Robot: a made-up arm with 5 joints. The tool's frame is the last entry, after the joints.
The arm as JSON. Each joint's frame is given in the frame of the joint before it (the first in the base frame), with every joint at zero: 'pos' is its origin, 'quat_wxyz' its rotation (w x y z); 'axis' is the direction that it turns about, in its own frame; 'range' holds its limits. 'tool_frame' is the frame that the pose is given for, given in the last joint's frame.
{
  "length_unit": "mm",
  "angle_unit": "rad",
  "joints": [
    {
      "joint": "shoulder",
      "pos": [
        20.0,
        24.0,
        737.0
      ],
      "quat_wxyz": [
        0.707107,
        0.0,
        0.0,
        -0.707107
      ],
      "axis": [
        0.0,
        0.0,
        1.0
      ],
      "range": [
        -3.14,
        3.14
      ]
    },
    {
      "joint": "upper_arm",
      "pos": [
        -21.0,
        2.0,
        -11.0
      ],
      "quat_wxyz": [
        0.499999,
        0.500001,
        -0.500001,
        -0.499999
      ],
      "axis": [
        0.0,
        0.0,
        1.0
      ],
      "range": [
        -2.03,
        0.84
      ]
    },
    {
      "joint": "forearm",
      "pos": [
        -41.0,
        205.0,
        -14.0
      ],
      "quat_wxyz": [
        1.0,
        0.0,
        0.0,
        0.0
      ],
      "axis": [
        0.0,
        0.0,
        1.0
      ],
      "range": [
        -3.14,
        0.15
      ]
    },
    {
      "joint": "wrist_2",
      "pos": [
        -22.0,
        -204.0,
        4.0
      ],
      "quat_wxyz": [
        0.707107,
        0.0,
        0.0,
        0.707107
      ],
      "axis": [
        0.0,
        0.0,
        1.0
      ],
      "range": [
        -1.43,
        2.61
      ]
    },
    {
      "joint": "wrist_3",
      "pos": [
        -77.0,
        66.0,
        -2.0
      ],
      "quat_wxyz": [
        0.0,
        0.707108,
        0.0,
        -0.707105
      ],
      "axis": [
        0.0,
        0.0,
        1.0
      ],
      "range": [
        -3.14,
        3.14
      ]
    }
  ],
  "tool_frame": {
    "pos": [
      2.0,
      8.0,
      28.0
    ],
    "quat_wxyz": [
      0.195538,
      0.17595,
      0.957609,
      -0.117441
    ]
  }
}
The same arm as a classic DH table. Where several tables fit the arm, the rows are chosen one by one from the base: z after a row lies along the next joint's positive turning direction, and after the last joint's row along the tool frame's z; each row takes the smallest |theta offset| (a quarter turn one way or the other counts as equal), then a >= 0, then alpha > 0; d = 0 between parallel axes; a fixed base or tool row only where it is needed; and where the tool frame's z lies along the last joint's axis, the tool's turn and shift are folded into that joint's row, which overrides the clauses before.
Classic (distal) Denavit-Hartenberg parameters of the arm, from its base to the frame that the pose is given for. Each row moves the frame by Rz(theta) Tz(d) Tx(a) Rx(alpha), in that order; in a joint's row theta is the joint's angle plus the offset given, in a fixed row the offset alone. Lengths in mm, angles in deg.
base (fixed): theta offset 50.19  d 0  a 31.2  alpha 0
shoulder: theta offset -50.19  d 726  a 2  alpha -90
upper_arm: theta offset -78.69  d 0  a 209.1  alpha 0
forearm: theta offset -17.47  d 0  a -205.2  alpha 0
wrist_2: theta offset -83.84  d 9  a -66  alpha 90
wrist_3: theta offset -41.4  d 97.4  a 7.3  alpha 153.63
tool (fixed): theta offset -110.58  d -8.5  a 0  alpha 0
Joint limits (deg, base to tool): -179.91..179.91 -116.31..48.13 -179.91..8.59 -81.93..149.54 -179.91..179.91

